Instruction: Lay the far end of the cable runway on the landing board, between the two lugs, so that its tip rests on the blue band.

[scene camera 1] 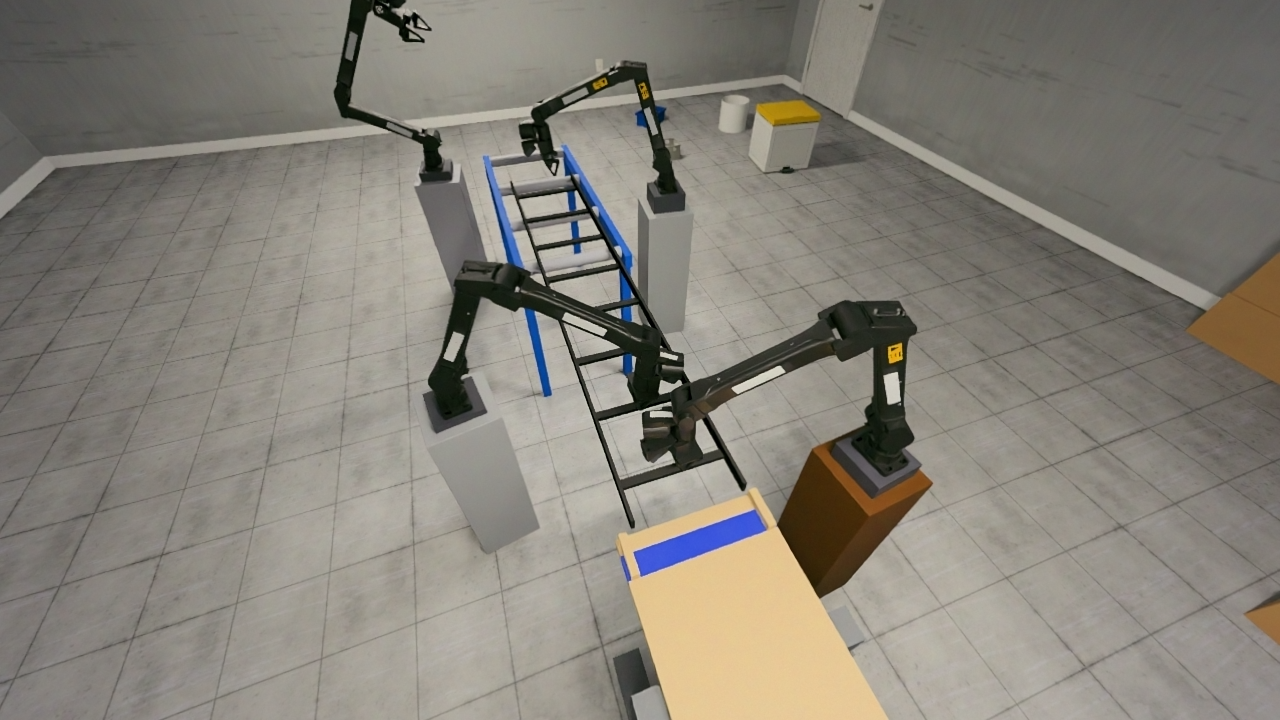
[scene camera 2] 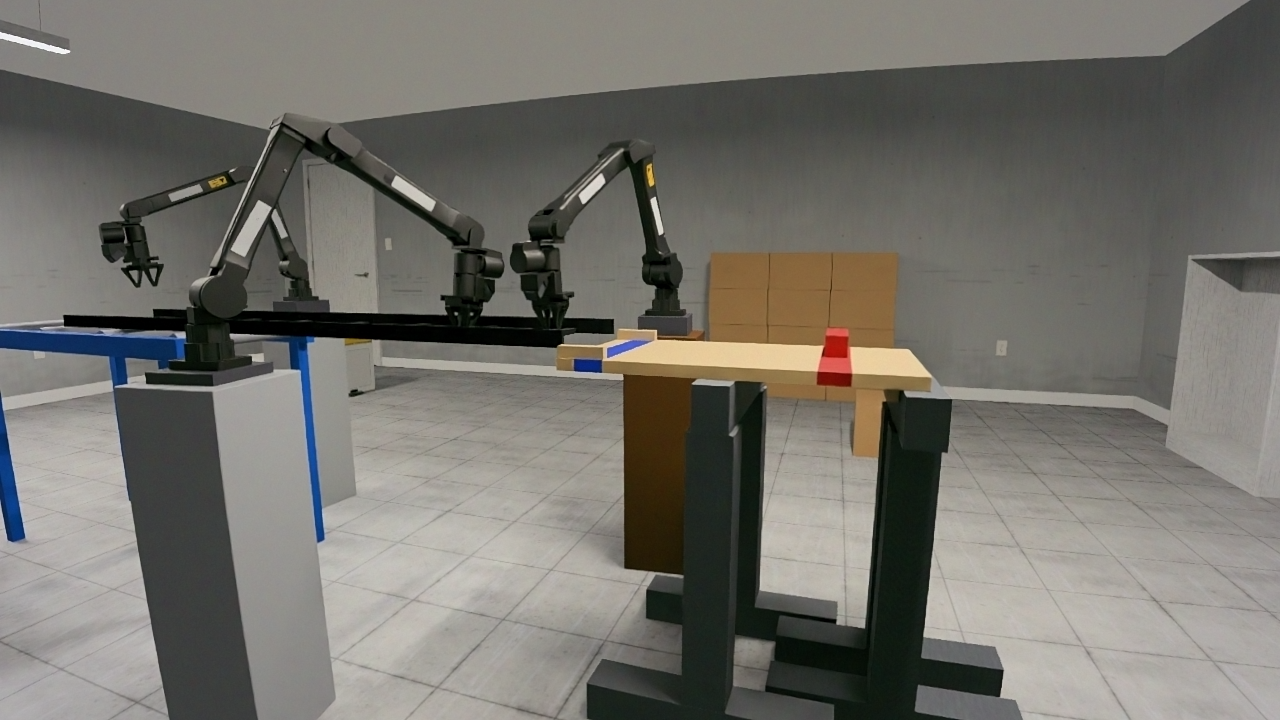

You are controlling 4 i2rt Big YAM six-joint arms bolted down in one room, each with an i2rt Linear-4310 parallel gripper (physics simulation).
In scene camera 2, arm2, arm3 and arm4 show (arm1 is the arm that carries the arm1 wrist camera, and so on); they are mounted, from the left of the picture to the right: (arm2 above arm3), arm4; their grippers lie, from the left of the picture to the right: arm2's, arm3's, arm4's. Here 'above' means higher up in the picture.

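Note:
The black cable runway point(scene camera 1: 610, 452) point(scene camera 2: 519, 335) lies nearly level; its tips are beside the edge of the landing board point(scene camera 1: 742, 626) point(scene camera 2: 733, 358), left of the blue band point(scene camera 1: 699, 541) point(scene camera 2: 626, 348) in scene camera 2. The lugs point(scene camera 1: 762, 508) point(scene camera 2: 636, 334) flank the band. Arm3's gripper point(scene camera 2: 463, 319) and arm4's gripper point(scene camera 2: 550, 319) are shut on the runway, fingers partly hidden. Arm2's gripper point(scene camera 2: 143, 273) is open above the runway's rear. In scene camera 1, the back left arm's gripper point(scene camera 1: 418, 28) is raised and open; the front arms' hands hide their fingertips.
A blue roller frame point(scene camera 1: 501, 210) point(scene camera 2: 89, 342) bears the runway's rear. Grey pedestals point(scene camera 1: 487, 483) point(scene camera 2: 268, 537) and a brown pedestal point(scene camera 1: 836, 519) point(scene camera 2: 653, 465) flank the line. Dark trestles point(scene camera 2: 716, 537) carry the board. A red block point(scene camera 2: 836, 342) stands on its far part.

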